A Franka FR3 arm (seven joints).
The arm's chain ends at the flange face. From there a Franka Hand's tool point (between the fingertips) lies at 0.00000 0.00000 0.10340 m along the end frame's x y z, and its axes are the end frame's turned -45 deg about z.
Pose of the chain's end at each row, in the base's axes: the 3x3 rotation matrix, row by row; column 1 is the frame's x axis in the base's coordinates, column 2 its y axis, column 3 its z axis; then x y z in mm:
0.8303 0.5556 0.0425; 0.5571 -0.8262 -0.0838; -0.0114 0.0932 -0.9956; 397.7 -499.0 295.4
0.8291 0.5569 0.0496; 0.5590 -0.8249 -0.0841; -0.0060 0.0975 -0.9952; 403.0 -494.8 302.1
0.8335 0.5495 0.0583; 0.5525 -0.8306 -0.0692; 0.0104 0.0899 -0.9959; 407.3 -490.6 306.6
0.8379 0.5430 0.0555; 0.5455 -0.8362 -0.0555; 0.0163 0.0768 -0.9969; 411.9 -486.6 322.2
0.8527 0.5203 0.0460; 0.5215 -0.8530 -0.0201; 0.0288 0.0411 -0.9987; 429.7 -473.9 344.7
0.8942 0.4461 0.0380; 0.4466 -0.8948 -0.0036; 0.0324 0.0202 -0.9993; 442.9 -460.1 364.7
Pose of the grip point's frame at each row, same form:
0.1942 0.9800 0.0425; 0.9781 -0.1903 -0.0838; -0.0740 0.0578 -0.9956; 402.1 -507.7 192.5
0.1925 0.9800 0.0496; 0.9786 -0.1880 -0.0841; -0.0732 0.0647 -0.9952; 408.1 -503.5 199.2
0.2008 0.9779 0.0583; 0.9780 -0.1966 -0.0692; -0.0562 0.0709 -0.9959; 413.3 -497.8 203.6
0.2085 0.9764 0.0555; 0.9770 -0.2056 -0.0555; -0.0428 0.0658 -0.9969; 417.6 -492.3 219.1
0.2350 0.9709 0.0460; 0.9719 -0.2344 -0.0201; -0.0087 0.0494 -0.9987; 434.5 -476.0 241.4
0.3169 0.9477 0.0380; 0.9485 -0.3169 -0.0036; 0.0086 0.0372 -0.9993; 446.8 -460.5 261.4

